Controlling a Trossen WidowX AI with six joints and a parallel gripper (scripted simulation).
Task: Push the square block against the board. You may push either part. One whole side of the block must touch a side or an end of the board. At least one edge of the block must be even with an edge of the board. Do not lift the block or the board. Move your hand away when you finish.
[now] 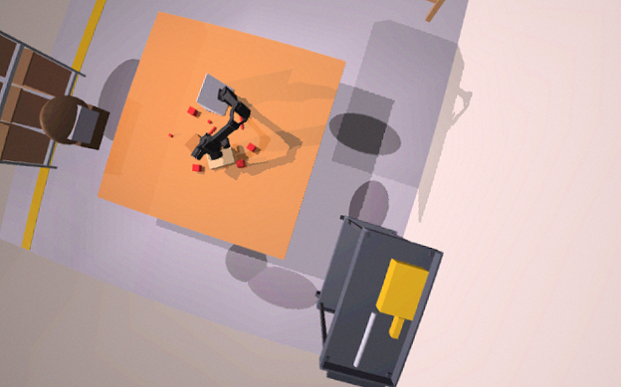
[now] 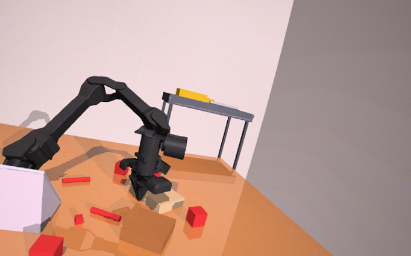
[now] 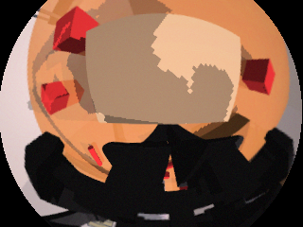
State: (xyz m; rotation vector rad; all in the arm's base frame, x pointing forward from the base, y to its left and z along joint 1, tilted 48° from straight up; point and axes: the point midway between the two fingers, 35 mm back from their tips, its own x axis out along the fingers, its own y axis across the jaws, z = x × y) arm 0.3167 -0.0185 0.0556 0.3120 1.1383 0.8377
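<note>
Now: gripper tip 6 cm short of the pale board, 3 cm to the right of it and 1 cm below it. The rest, counted from my gripper tip: brown square block: 15 cm to the right, 1 cm above.
</note>
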